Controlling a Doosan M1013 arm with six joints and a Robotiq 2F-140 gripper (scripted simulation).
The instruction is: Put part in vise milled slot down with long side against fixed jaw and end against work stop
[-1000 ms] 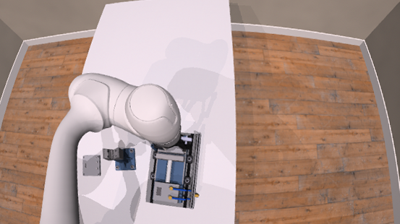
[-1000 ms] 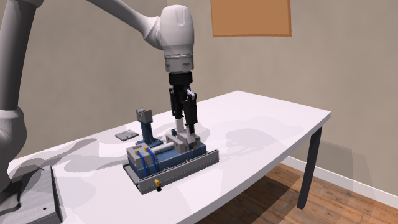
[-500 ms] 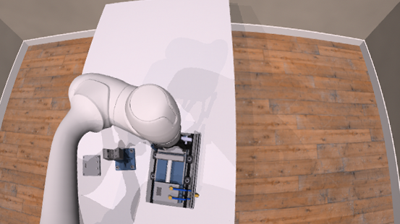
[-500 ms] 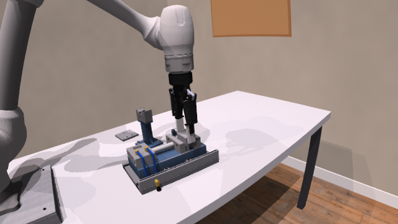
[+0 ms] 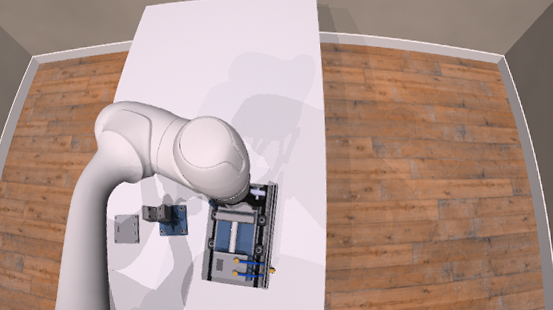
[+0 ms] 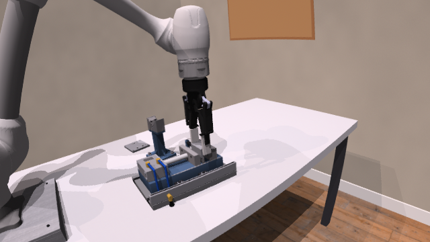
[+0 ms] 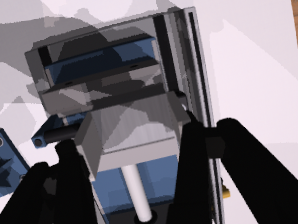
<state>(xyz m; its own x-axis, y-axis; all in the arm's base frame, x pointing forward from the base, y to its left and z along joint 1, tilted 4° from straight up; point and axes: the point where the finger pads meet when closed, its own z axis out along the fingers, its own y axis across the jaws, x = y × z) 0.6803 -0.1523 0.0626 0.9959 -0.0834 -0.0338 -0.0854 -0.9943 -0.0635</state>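
My gripper is now 30 mm above the part. Round my hand: fixed jaw (30 mm ahead, 20 mm to the left, 40 mm below); then moving jaw (30 mm behind, 20 mm to the left, 40 mm below); then cylinder rod (90 mm behind, 30 mm to the left, 40 mm below).
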